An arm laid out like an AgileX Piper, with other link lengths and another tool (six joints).
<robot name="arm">
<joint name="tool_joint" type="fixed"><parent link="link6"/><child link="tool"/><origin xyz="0.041 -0.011 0.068" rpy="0 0.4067 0.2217"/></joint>
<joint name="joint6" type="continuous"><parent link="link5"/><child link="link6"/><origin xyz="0 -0.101 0" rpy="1.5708 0 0"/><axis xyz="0 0 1"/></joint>
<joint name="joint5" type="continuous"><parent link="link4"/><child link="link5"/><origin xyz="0 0 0" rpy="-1.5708 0 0"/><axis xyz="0 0 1"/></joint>
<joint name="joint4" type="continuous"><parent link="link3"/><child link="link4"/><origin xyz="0.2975 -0.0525 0" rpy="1.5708 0 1.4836"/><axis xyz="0 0 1"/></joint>
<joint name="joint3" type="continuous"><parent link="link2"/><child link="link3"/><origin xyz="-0.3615 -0.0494 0"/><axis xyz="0 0 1"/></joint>
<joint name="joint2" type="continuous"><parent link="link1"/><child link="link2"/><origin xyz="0 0 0" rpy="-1.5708 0 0"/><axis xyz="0 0 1"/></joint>
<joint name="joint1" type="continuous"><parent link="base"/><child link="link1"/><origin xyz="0 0 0.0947"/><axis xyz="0 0 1"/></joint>
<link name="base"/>
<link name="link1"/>
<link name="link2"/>
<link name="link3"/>
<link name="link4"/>
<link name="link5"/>
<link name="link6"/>
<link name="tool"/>
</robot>
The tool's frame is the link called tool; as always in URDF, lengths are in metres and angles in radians. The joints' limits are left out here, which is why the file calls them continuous.
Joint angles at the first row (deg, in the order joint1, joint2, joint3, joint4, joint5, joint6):
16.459 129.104 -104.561 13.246 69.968 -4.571
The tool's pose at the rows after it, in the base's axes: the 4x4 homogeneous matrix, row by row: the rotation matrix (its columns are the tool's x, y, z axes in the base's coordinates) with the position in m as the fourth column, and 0 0 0 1 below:
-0.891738, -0.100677, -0.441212, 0.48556; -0.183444, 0.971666, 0.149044, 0.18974; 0.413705, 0.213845, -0.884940, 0.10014; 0, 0, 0, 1
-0.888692, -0.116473, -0.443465, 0.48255; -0.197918, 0.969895, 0.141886, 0.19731; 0.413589, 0.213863, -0.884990, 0.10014; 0, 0, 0, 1
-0.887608, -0.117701, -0.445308, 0.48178; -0.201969, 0.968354, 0.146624, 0.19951; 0.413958, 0.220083, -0.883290, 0.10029; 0, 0, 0, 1
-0.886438, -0.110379, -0.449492, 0.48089; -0.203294, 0.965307, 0.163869, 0.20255; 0.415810, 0.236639, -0.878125, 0.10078; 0, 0, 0, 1
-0.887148, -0.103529, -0.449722, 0.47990; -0.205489, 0.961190, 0.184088, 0.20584; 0.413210, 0.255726, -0.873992, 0.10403; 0, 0, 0, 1
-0.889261, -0.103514, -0.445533, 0.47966; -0.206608, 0.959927, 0.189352, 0.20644; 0.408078, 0.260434, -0.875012, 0.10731; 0, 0, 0, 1
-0.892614, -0.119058, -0.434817, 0.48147; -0.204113, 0.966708, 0.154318, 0.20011; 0.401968, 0.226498, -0.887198, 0.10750; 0, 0, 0, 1
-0.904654, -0.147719, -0.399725, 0.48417; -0.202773, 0.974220, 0.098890, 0.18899; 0.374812, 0.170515, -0.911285, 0.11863; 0, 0, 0, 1
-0.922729, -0.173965, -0.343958, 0.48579; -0.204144, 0.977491, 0.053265, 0.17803; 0.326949, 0.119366, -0.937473, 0.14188; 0, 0, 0, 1
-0.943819, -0.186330, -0.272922, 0.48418; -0.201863, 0.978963, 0.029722, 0.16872; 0.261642, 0.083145, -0.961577, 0.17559; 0, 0, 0, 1
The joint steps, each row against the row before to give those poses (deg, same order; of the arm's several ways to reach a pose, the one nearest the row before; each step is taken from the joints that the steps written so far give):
2.078 -0.001 0.002 0.000 -0.001 -0.202
0.898 0.001 -0.004 0.000 0.002 -0.033
0.135 -0.001 0.004 0.394 -0.002 -0.096
0.000 0.001 -0.002 1.061 0.000 0.000
0.000 -0.292 0.000 1.156 0.001 0.000
0.000 -0.348 0.001 0.216 -0.001 0.001
0.000 -0.144 0.001 -2.209 0.000 -0.001
0.000 -1.368 -0.002 -3.801 0.102 0.000
0.001 -2.633 0.000 -3.609 0.109 0.001
-0.001 -3.749 0.002 -2.808 0.115 0.360

